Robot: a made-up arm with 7 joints. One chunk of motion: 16 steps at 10 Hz.
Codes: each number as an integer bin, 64 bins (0 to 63) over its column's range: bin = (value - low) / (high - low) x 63, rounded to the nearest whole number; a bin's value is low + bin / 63 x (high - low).
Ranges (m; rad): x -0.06..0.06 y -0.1..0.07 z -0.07..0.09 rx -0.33..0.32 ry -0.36..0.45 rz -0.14..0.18
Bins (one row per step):
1: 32 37 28 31 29 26
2: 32 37 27 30 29 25
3: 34 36 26 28 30 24
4: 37 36 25 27 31 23
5: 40 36 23 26 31 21
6: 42 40 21 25 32 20
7: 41 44 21 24 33 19
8: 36 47 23 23 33 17
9: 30 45 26 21 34 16
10: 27 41 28 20 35 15
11: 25 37 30 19 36 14
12: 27 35 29 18 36 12
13: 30 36 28 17 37 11
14: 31 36 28 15 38 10
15: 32 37 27 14 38 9
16: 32 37 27 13 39 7
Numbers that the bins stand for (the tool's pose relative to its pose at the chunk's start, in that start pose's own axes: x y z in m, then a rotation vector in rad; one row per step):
1: 0.0010 -0.0002 0.0011 -0.0102 0.0129 -0.0079
2: 0.0010 -0.0002 -0.0014 -0.0205 0.0129 -0.0130
3: 0.0048 -0.0029 -0.0040 -0.0411 0.0257 -0.0181
4: 0.0105 -0.0029 -0.0065 -0.0514 0.0386 -0.0232
5: 0.0162 -0.0029 -0.0116 -0.0617 0.0386 -0.0333
6: 0.0200 0.0079 -0.0167 -0.0721 0.0514 -0.0384
7: 0.0181 0.0187 -0.0167 -0.0824 0.0643 -0.0435
8: 0.0086 0.0268 -0.0116 -0.0927 0.0643 -0.0537
9: -0.0029 0.0214 -0.0040 -0.1133 0.0771 -0.0587
10: -0.0086 0.0106 0.0011 -0.1237 0.0900 -0.0638
11: -0.0124 -0.0002 0.0062 -0.1340 0.1029 -0.0689
12: -0.0086 -0.0056 0.0037 -0.1443 0.1029 -0.0790
13: -0.0029 -0.0029 0.0011 -0.1546 0.1157 -0.0841
14: -0.0010 -0.0029 0.0011 -0.1752 0.1286 -0.0892
15: 0.0010 -0.0002 -0.0014 -0.1856 0.1286 -0.0943
16: 0.0010 -0.0002 -0.0014 -0.1959 0.1414 -0.1044

